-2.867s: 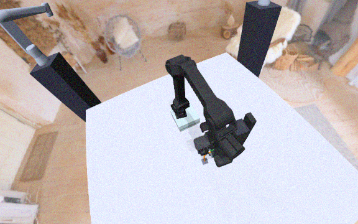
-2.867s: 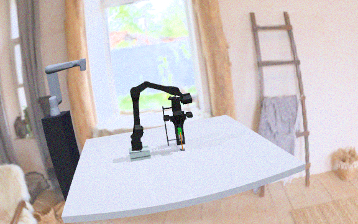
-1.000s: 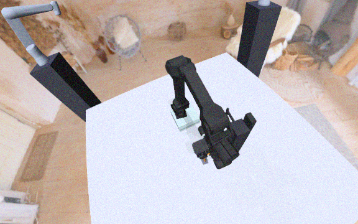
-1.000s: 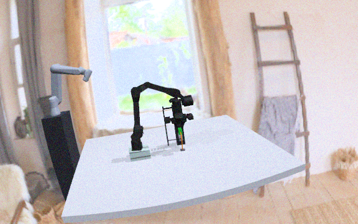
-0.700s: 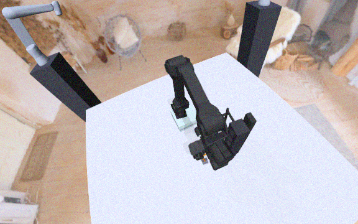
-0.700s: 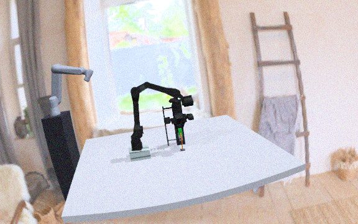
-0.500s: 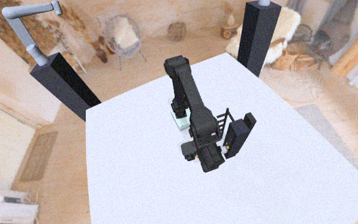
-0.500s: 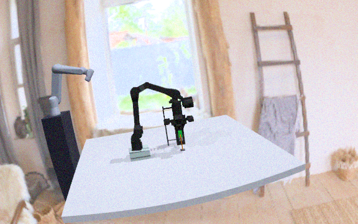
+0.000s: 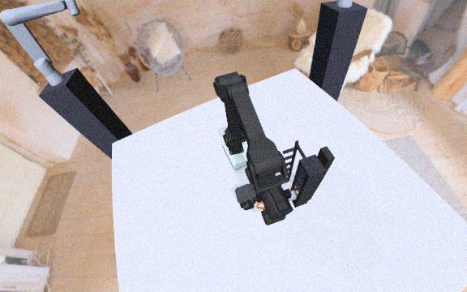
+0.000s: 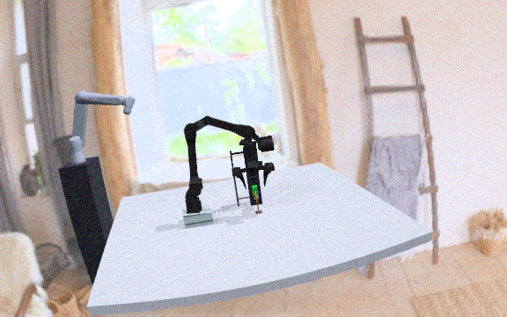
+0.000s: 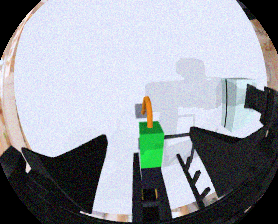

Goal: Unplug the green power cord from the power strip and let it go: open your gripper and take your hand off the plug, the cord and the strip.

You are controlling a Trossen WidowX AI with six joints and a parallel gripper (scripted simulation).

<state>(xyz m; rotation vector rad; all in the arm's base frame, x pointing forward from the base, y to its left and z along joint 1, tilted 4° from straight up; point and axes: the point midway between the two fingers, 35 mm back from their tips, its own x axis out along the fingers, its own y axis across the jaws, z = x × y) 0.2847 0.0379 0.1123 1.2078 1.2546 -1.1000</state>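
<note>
My gripper tip is 10 mm past the green plug, 40 mm to the right of it and 10 mm above it.
</note>
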